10 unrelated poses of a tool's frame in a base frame.
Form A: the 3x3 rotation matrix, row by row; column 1 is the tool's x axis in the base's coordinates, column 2 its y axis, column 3 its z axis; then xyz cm. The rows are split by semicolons.
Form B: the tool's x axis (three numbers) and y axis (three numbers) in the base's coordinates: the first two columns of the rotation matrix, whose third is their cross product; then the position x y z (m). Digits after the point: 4 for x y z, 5 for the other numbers.
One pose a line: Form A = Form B
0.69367 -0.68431 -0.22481; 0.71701 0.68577 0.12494; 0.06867 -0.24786 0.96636; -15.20 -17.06 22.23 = 0.69367 0.71701 0.06867 -0.68431 0.68577 -0.24786 -0.1520 -0.1706 0.2223
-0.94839 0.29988 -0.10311; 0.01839 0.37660 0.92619; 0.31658 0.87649 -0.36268; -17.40 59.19 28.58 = -0.94839 0.01839 0.31658 0.29988 0.37660 0.87649 -0.1740 0.5919 0.2858
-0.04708 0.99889 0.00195; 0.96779 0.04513 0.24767; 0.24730 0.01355 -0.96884; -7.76 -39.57 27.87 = -0.04708 0.96779 0.24730 0.99889 0.04513 0.01355 -0.0776 -0.3957 0.2787
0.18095 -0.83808 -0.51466; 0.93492 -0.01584 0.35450; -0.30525 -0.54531 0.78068; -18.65 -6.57 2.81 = 0.18095 0.93492 -0.30525 -0.83808 -0.01584 -0.54531 -0.1865 -0.0657 0.0281
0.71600 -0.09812 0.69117; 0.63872 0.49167 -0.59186; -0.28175 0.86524 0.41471; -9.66 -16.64 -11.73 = 0.71600 0.63872 -0.28175 -0.09812 0.49167 0.86524 -0.0966 -0.1664 -0.1173
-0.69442 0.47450 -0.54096; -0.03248 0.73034 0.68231; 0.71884 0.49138 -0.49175; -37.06 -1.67 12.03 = -0.69442 -0.03248 0.71884 0.47450 0.73034 0.49138 -0.3706 -0.0167 0.1203
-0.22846 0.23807 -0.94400; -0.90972 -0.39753 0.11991; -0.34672 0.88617 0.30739; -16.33 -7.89 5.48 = -0.22846 -0.90972 -0.34672 0.23807 -0.39753 0.88617 -0.1633 -0.0789 0.0548
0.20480 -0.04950 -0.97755; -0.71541 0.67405 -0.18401; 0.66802 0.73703 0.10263; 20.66 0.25 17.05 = 0.20480 -0.71541 0.66802 -0.04950 0.67405 0.73703 0.2066 0.0025 0.1705
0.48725 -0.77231 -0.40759; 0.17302 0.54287 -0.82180; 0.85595 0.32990 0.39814; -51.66 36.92 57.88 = 0.48725 0.17302 0.85595 -0.77231 0.54287 0.32990 -0.5166 0.3692 0.5788
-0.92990 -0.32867 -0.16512; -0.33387 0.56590 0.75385; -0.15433 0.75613 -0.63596; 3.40 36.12 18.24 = -0.92990 -0.33387 -0.15433 -0.32867 0.56590 0.75613 0.0340 0.3612 0.1824
